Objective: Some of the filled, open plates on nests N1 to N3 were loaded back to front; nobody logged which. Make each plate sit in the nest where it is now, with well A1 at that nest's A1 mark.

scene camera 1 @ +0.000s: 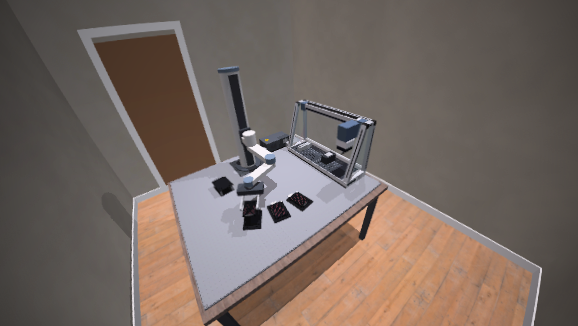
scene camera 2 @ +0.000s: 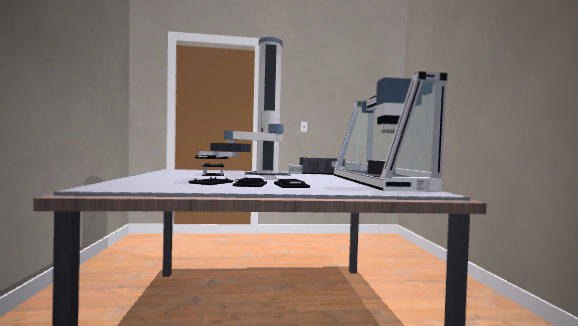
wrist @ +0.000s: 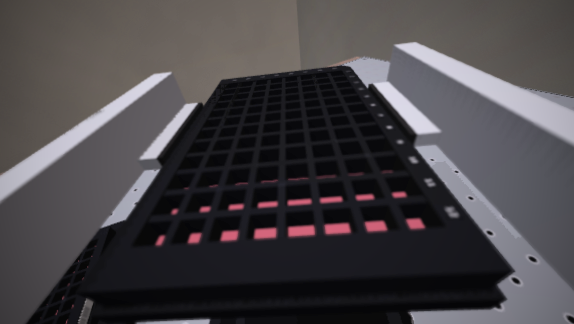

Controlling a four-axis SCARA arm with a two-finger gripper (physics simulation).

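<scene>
My gripper (scene camera 1: 250, 206) (scene camera 2: 211, 155) (wrist: 281, 81) is shut on a black filled plate (scene camera 1: 249, 209) (wrist: 300, 162), gripped by its long sides and held level above the table. Its wells show pink liquid; the numbers 10 to 12 run along its right edge, 12 at the end near the wrist camera. A1 is not legible. A bare black nest (scene camera 1: 252, 221) (scene camera 2: 210, 181) lies below the held plate. A middle filled plate (scene camera 1: 278, 211) (scene camera 2: 250, 181) and a right filled plate (scene camera 1: 300, 200) (scene camera 2: 292, 182) sit in their nests. The nest labels and A1 marks are too small to read.
A raised black stand (scene camera 1: 223, 185) (scene camera 2: 213, 165) is behind and left of the nests. A framed pipetting machine (scene camera 1: 332, 110) (scene camera 2: 440, 130) stands at the right, with a dark box (scene camera 1: 274, 141) (scene camera 2: 320, 165) near the arm's column. Part of another filled plate (wrist: 65, 285) shows lower left in the wrist view.
</scene>
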